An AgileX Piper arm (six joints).
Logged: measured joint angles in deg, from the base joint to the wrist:
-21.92, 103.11, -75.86, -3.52, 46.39, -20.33
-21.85, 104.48, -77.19, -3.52, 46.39, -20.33
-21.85, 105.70, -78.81, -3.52, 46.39, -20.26
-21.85, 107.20, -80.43, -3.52, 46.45, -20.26
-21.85, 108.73, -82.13, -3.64, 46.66, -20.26
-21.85, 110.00, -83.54, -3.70, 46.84, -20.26
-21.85, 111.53, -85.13, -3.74, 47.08, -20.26
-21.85, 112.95, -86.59, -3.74, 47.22, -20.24
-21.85, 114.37, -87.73, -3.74, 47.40, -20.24
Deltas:
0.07, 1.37, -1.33, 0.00, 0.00, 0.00
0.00, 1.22, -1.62, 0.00, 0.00, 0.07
0.00, 1.50, -1.62, 0.00, 0.06, 0.00
0.00, 1.53, -1.70, -0.12, 0.21, 0.00
0.00, 1.27, -1.41, -0.06, 0.18, 0.00
0.00, 1.53, -1.59, -0.04, 0.24, 0.00
0.00, 1.42, -1.46, 0.00, 0.14, 0.02
0.00, 1.42, -1.14, 0.00, 0.18, 0.00

